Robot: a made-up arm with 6 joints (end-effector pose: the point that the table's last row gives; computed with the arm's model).
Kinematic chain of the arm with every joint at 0, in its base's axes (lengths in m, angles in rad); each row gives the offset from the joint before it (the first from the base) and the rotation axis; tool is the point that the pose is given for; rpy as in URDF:
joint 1: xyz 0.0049 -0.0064 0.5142 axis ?
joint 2: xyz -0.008 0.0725 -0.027 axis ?
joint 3: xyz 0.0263 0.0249 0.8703 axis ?
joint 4: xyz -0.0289 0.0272 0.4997 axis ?
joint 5: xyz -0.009 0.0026 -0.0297 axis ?
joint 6: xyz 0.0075 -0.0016 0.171 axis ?
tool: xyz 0.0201 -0.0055 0.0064 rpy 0 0 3.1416
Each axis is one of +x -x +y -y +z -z.
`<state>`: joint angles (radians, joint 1 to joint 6).
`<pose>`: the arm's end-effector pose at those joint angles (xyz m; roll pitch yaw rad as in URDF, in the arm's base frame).
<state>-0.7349 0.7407 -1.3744 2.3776 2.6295 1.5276</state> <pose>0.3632 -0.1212 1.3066 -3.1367 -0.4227 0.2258</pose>
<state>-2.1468 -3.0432 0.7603 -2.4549 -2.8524 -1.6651</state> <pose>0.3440 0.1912 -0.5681 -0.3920 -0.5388 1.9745</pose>
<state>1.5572 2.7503 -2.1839 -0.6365 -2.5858 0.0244</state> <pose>-0.1865 0.3630 0.0257 2.5360 0.9336 0.4783</pose>
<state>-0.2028 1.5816 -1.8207 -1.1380 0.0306 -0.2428</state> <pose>0.6929 -0.0451 1.0730 -0.2274 0.0158 1.5595</pose>
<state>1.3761 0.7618 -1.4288 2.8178 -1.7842 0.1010</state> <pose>0.0253 0.4436 1.5531 0.6124 1.0505 1.7094</pose>
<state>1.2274 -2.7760 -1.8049 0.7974 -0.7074 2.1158</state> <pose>0.0488 0.2690 -0.2669 -0.4170 1.1775 0.2607</pose>
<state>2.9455 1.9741 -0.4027 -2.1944 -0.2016 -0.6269</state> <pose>-1.4277 0.1219 0.1481 1.9209 1.2211 -1.2720</pose>
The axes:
joint 1: +z
joint 2: +y
joint 3: +y
joint 4: +z
joint 5: +y
joint 6: +z

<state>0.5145 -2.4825 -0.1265 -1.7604 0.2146 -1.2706</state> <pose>-0.7716 -0.3394 -0.7655 -2.8772 -0.4665 -2.7435</pose>
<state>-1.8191 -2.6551 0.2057 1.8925 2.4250 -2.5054</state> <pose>0.3852 0.5284 -0.5727 -1.0990 -0.1702 -2.7050</pose>
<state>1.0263 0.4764 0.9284 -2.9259 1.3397 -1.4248</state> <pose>0.3685 0.8036 1.5236 -0.0292 0.2193 -0.3590</pose>
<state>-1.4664 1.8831 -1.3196 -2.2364 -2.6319 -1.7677</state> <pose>0.3166 -0.9721 0.4523 -2.9181 0.3981 -2.0031</pose>
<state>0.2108 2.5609 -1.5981 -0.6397 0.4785 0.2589</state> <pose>0.9496 0.2641 0.0550 0.8995 -1.2369 2.1408</pose>
